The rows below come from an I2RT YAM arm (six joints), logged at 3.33 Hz.
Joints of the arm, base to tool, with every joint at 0 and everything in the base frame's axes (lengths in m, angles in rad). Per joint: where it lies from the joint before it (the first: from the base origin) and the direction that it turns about. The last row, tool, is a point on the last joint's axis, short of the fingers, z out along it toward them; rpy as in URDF.
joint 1: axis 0 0 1 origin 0.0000 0.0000 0.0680
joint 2: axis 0 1 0 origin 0.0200 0.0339 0.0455
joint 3: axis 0 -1 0 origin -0.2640 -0.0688 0.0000
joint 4: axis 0 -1 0 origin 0.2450 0.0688 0.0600
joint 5: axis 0 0 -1 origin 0.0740 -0.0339 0.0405
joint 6: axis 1 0 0 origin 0.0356 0.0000 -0.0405
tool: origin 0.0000 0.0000 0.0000 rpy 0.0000 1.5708 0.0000
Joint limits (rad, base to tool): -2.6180..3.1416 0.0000..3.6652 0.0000..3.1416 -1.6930..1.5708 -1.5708..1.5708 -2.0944..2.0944
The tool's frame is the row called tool.
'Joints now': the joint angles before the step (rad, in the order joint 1, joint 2, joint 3, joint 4, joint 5, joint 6). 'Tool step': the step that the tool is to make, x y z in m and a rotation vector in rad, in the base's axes. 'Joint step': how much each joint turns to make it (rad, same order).
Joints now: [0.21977, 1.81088, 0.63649, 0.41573, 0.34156, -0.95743]
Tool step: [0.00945, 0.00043, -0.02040, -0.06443, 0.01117, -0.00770]
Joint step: [-0.00022, 0.10957, 0.02741, 0.07193, 0.04722, -0.04120]
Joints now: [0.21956, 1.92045, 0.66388, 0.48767, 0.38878, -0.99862]
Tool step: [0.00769, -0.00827, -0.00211, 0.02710, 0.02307, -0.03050]
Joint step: [-0.03224, 0.02008, 0.03424, -0.03957, -0.02321, 0.02250]
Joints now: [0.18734, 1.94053, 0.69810, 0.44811, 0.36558, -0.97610]
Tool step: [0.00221, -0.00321, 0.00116, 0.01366, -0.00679, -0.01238]
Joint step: [-0.01170, -0.00004, 0.00582, -0.00014, -0.00821, 0.00969]
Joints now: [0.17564, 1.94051, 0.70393, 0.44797, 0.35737, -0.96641]
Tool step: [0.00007, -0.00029, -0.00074, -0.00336, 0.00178, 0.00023]
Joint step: [-0.00076, 0.00293, 0.00018, 0.00146, 0.00143, -0.00301]
